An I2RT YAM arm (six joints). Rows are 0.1 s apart.
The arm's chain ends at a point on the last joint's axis. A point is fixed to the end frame.
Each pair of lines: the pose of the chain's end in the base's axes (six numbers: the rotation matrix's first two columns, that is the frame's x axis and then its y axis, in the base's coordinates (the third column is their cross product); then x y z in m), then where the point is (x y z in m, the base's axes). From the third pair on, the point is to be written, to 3 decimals.
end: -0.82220 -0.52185 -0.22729 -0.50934 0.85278 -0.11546 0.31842 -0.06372 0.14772
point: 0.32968 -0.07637 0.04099
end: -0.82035 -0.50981 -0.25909 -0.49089 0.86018 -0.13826 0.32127 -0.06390 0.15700
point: 0.33665 -0.07707 0.05085
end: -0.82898 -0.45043 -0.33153 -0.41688 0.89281 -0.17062 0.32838 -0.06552 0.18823
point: 0.352 -0.079 0.084
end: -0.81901 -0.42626 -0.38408 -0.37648 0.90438 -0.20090 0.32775 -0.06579 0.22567
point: 0.357 -0.081 0.123
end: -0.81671 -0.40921 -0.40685 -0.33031 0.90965 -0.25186 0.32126 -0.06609 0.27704
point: 0.355 -0.086 0.176
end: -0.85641 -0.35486 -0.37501 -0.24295 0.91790 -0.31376 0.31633 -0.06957 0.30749
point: 0.347 -0.100 0.208
